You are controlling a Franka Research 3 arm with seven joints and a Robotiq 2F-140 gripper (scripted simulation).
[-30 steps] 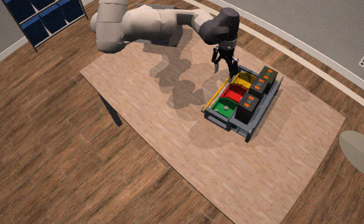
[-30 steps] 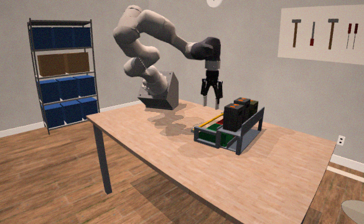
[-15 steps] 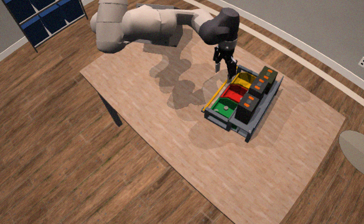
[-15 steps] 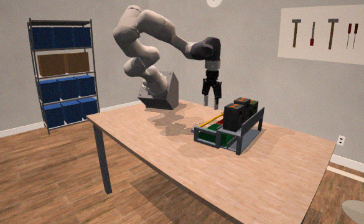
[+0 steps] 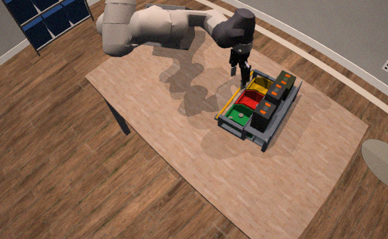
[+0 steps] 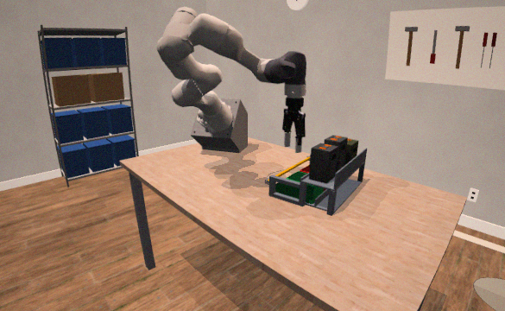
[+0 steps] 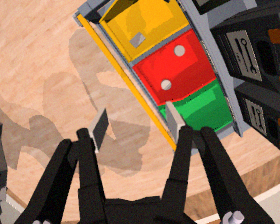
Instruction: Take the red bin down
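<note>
Right now my hand is 110 mm above the yellow bar. The rest, counted from my hand: red open bin 130 mm below, 110 mm ahead, 10 mm to the right; yellow bin 130 mm below, 120 mm ahead, 100 mm to the left; green bin 130 mm below, 120 mm to the right, 90 mm ahead.
</note>
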